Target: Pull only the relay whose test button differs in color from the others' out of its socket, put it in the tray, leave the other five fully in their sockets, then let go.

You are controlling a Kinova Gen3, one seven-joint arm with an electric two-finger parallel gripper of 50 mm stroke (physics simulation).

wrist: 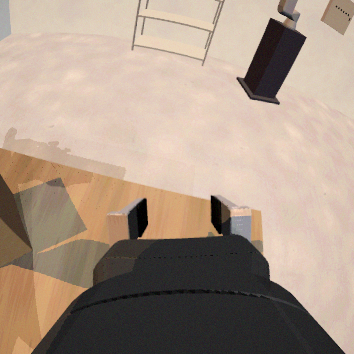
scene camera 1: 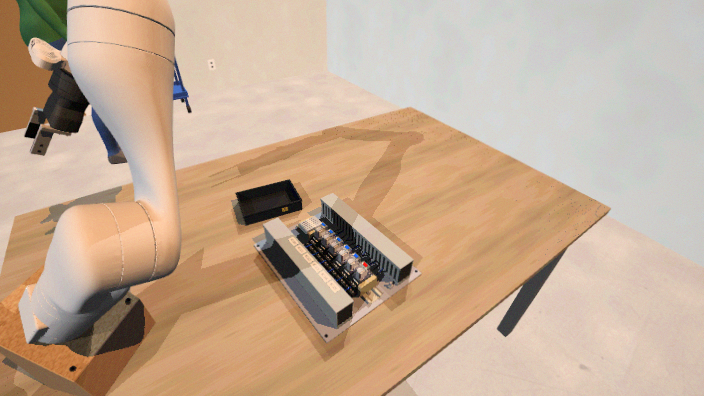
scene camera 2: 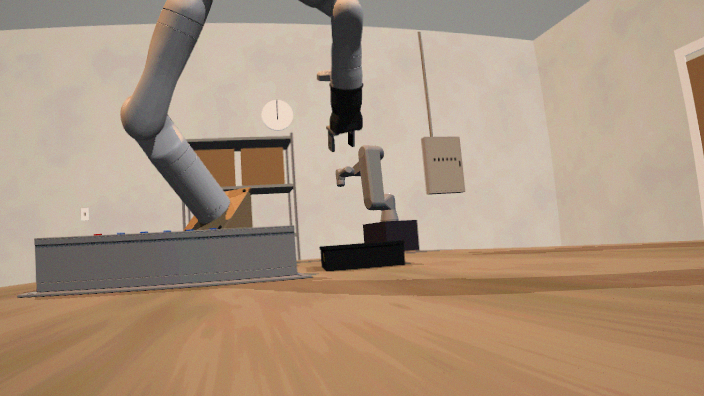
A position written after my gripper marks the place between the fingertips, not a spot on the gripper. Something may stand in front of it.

Observation:
In view: my gripper [scene camera 1: 34, 145].
My gripper is seen too in the wrist view [wrist: 178, 210] and in scene camera 2 [scene camera 2: 341, 147].

